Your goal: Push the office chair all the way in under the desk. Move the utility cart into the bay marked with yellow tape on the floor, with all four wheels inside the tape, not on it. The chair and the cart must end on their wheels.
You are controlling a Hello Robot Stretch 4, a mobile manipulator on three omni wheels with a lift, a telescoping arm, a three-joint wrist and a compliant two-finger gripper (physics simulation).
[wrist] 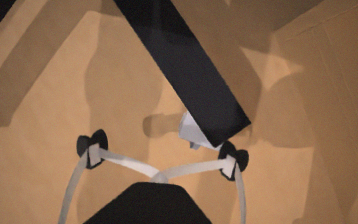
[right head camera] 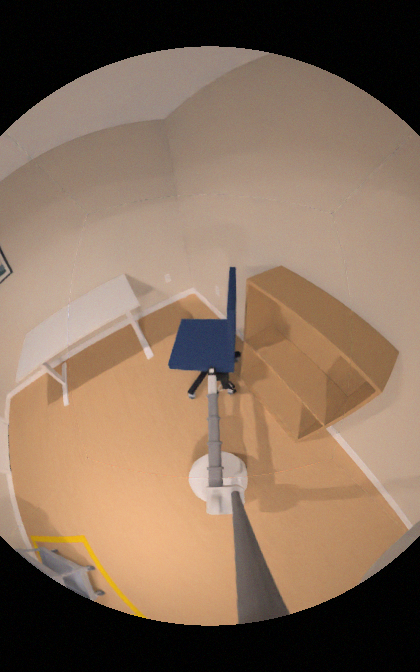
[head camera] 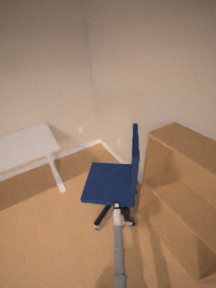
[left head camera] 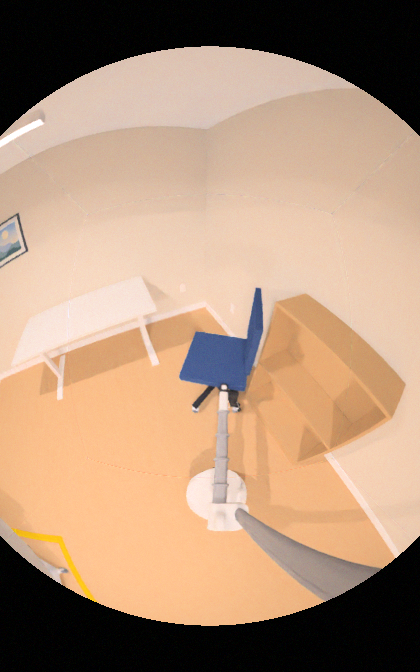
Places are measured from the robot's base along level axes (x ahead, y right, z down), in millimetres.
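Pixels of known places: gripper, fingertip midpoint: (wrist: 164, 148) (head camera: 126, 225).
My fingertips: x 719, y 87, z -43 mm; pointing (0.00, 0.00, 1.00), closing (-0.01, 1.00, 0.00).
Observation:
Behind a point stands the place of what it marks.
The blue office chair (head camera: 109, 182) @(z -442, x 968, y -58 mm) (left head camera: 215, 356) (right head camera: 200, 345) is upright, its backrest on the right and its seat front facing left. It stands apart from the white desk (head camera: 25, 147) @(z -693, x 1279, y -981 mm) (left head camera: 90, 316) (right head camera: 80, 322), to the desk's right. My arm reaches to the seat's near edge. In the wrist view my gripper (wrist: 164, 148) @(z -43, x 719, y 87 mm) is open and empty; a black chair leg (wrist: 190, 70) @(z -79, x 806, y 107 mm) with a pale caster ends beside the right fingertip. The grey cart (left head camera: 52, 571) (right head camera: 57, 564) is partly cut off at lower left by the yellow tape (left head camera: 40, 535) (right head camera: 60, 539); I cannot tell where all its wheels are.
A brown open shelf unit (head camera: 187, 140) @(z -1033, x 780, y 459 mm) (left head camera: 350, 350) (right head camera: 325, 320) stands against the right wall, close behind the chair's backrest. The room corner lies beyond the chair. My round white base (left head camera: 197, 492) (right head camera: 199, 480) is on the floor in front of the chair.

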